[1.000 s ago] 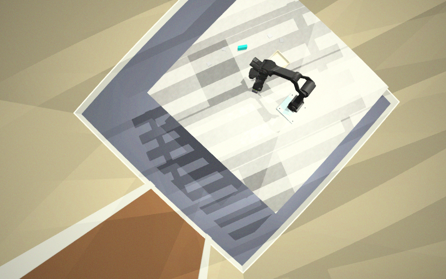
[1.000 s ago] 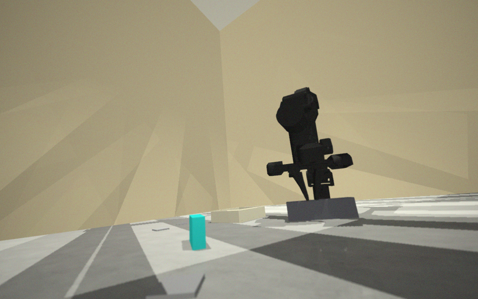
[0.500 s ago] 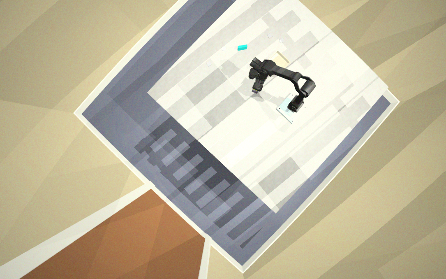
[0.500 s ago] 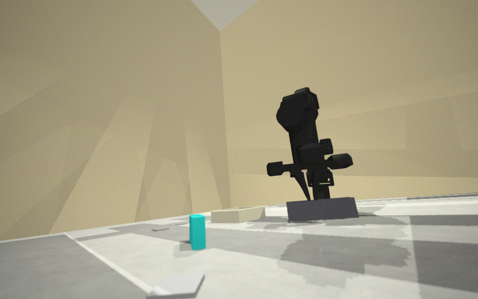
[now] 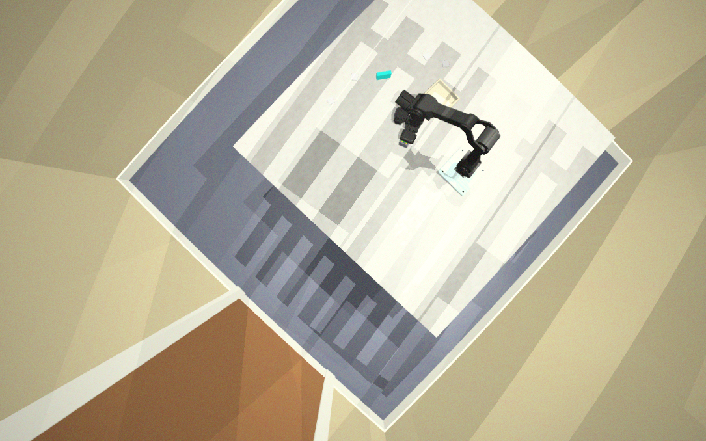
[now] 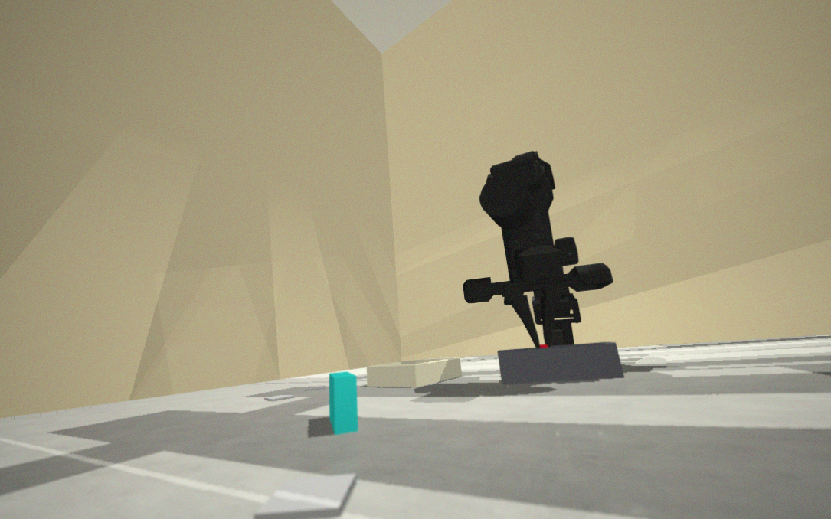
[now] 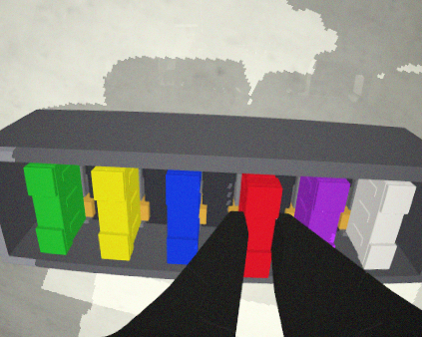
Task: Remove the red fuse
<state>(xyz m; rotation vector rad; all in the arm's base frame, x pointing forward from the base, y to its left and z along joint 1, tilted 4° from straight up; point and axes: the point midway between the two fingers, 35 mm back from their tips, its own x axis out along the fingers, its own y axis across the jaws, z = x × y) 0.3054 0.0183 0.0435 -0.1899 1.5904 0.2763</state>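
Now: the cream tray 20 mm behind my gripper tip, 210 mm to the right of it and 40 mm below it. Also, from my gripper tip: teal block (250 mm ahead, 120 mm to the right, 20 mm below).
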